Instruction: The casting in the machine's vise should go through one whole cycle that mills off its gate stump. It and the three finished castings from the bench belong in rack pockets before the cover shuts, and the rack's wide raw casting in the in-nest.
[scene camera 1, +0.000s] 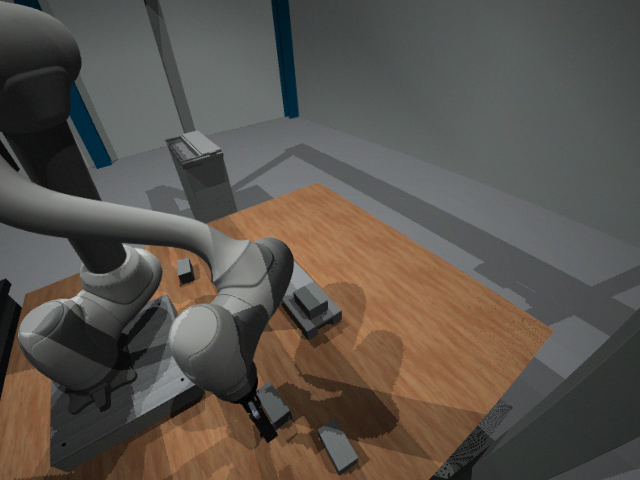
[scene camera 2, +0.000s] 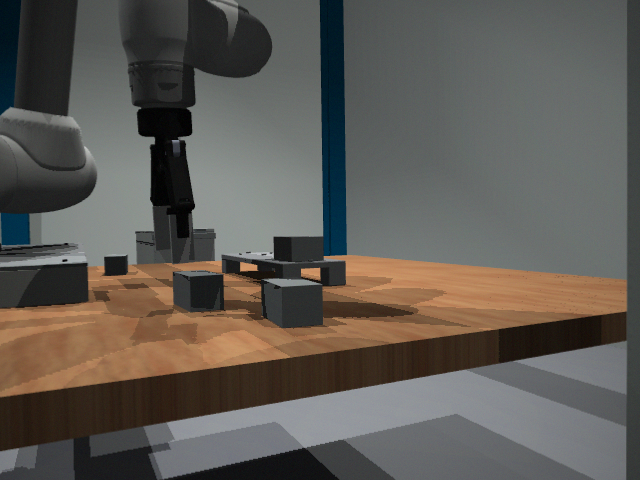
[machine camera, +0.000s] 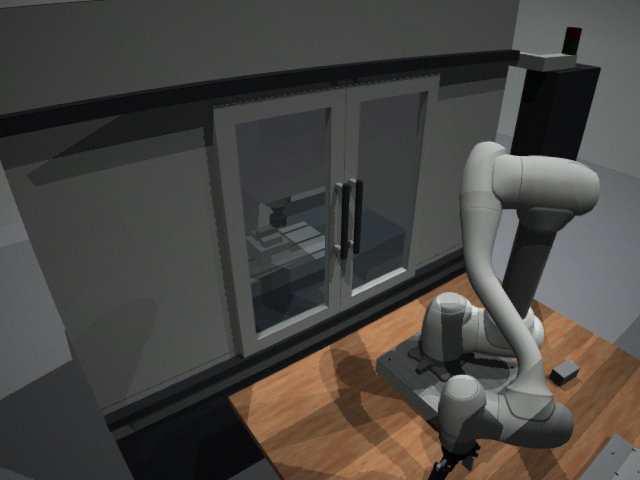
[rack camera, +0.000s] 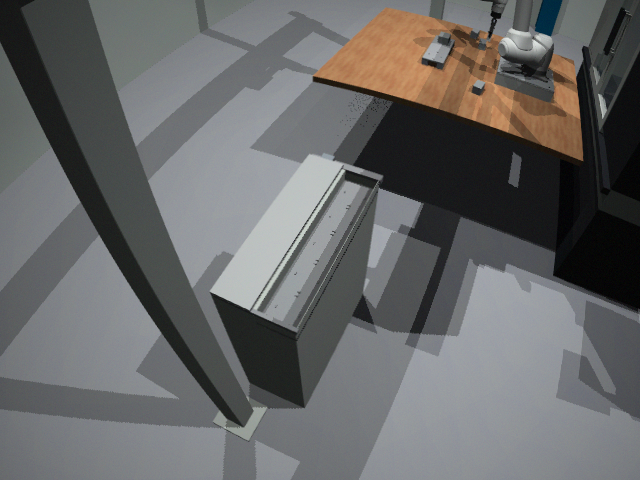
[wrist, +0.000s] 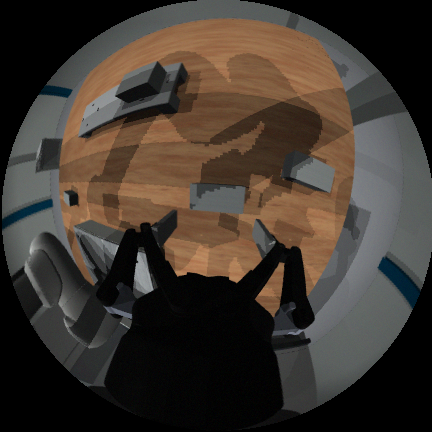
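Note:
My gripper is open and empty above the bench. A grey block lies on the bench below and just beyond the fingertips. A second block lies farther to its right in the wrist view. A smaller block lies near the robot base. Another block sits on a raised grey fixture. Behind the shut machine doors, the vise casting shows dimly.
The rack cabinet stands on the floor beyond the bench. Its cover lies to one side, and the long tray shows small pins and no castings. The machine's glazed doors face the bench. The robot's base plate stands beside the blocks.

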